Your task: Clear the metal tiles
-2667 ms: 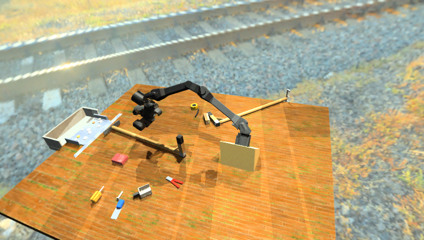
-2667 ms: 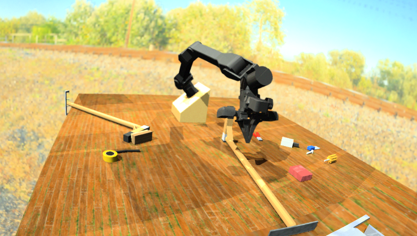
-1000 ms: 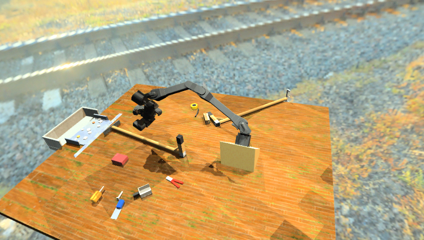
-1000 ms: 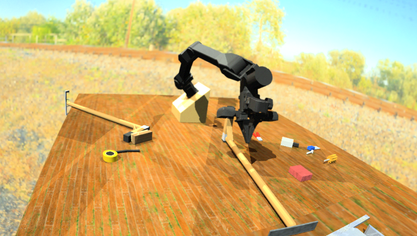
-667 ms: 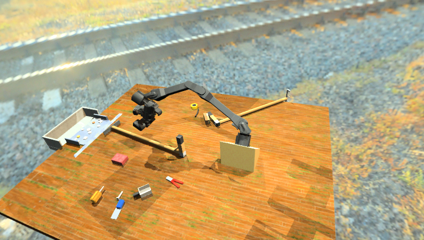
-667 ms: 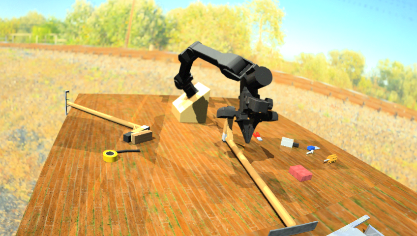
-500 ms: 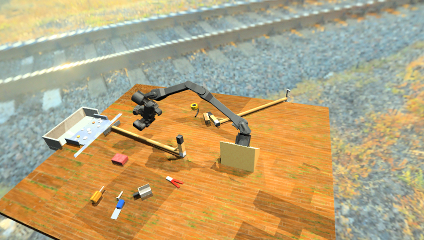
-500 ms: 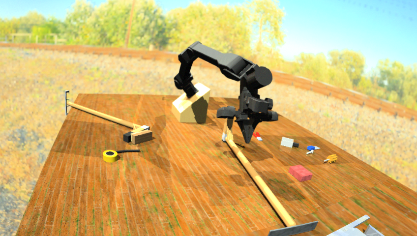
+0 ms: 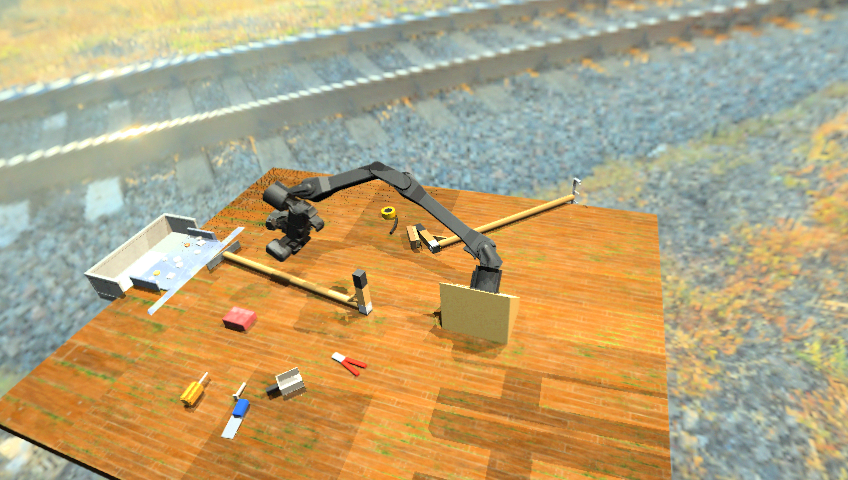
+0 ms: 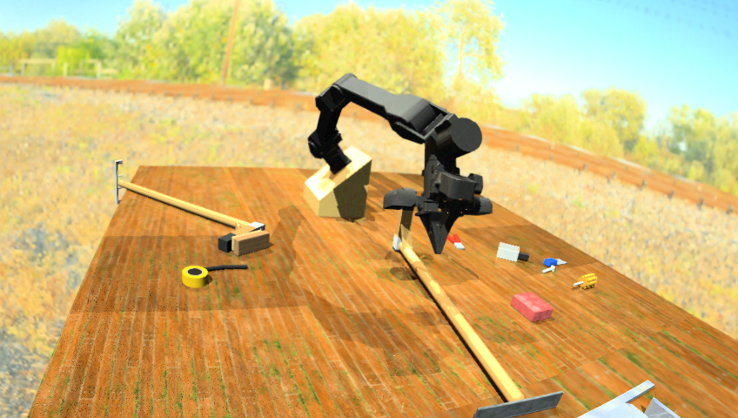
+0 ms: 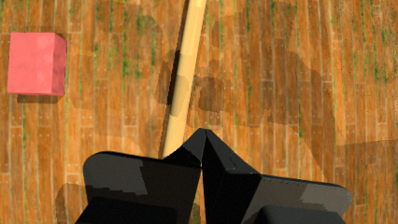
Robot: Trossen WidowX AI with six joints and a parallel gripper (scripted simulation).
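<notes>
The long scraper is 4 cm below my gripper tip, 2 cm to the left of it and 2 cm ahead of it. The rest, counted from my gripper tip: red block: 21 cm to the left, 9 cm below, 6 cm ahead; then wooden block: 30 cm to the right, 25 cm behind, 9 cm below; then yellow tape roll: 41 cm to the right, 9 cm below, 9 cm behind.
</notes>
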